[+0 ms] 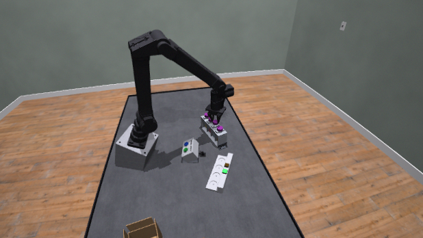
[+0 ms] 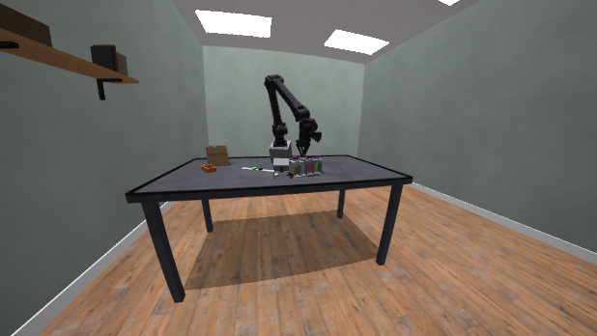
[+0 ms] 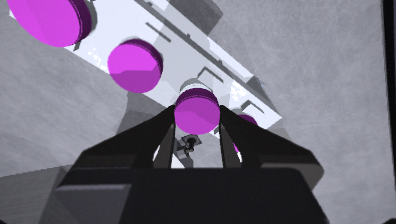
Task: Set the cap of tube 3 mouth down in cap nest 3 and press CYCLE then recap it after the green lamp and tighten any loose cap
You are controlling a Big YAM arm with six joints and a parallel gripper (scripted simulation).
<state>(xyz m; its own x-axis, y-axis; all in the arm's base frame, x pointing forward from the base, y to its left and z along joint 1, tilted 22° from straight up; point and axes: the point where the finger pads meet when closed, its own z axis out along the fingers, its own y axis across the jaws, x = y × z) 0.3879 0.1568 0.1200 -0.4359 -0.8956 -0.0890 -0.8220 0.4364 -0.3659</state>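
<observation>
Right now my hand is 10 mm above the cap. The rest, counted from my hand: blue key (170 mm behind, 110 mm to the right, 70 mm below); key housing (160 mm behind, 130 mm to the right, 80 mm below); green key (180 mm behind, 150 mm to the right, 70 mm below).
</observation>
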